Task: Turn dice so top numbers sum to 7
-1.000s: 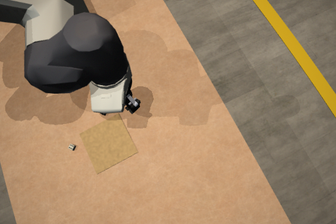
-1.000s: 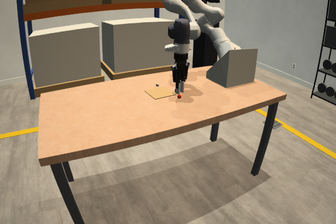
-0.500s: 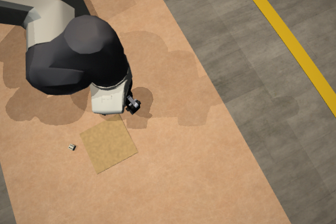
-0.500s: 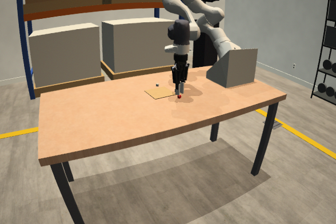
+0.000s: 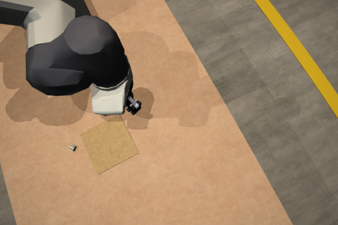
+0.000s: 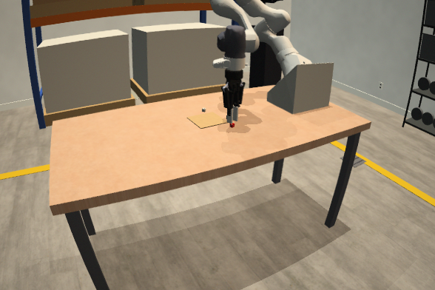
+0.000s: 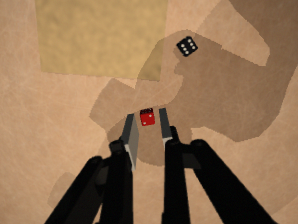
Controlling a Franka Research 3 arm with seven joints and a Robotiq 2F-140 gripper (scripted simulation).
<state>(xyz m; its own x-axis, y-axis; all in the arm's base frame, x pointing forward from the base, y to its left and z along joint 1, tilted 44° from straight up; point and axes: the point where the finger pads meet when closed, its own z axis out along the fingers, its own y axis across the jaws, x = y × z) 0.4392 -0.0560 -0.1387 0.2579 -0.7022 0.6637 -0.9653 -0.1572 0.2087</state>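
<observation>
My hand is 50 mm above the red die. Also, from my hand: black die: 40 mm behind, 80 mm to the right, 50 mm below; then tan mat: 60 mm ahead, 120 mm to the right, 50 mm below; then white die: 20 mm ahead, 220 mm to the right, 50 mm below.
</observation>
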